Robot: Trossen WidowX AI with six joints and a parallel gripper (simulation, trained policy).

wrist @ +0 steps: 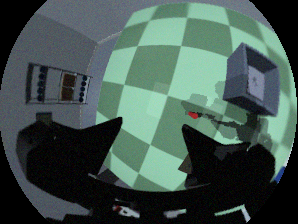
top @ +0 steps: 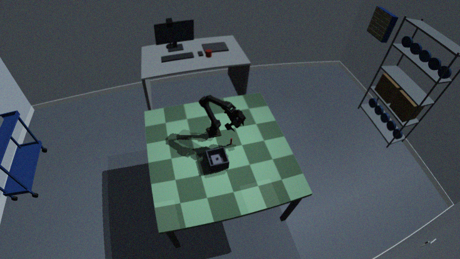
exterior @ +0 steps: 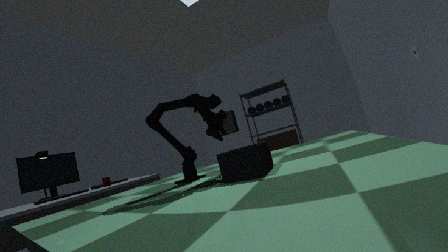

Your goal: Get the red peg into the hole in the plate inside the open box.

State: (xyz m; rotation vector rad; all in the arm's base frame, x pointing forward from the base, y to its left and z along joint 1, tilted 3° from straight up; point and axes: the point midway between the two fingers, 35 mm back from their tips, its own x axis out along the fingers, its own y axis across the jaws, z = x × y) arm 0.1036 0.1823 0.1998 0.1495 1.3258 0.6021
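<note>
My gripper tip is now 40 mm short of the red peg, 60 mm to the left of it and 130 mm above it. Also, from my gripper tip: dark grey box 230 mm ahead, 210 mm to the right, 140 mm below.
</note>
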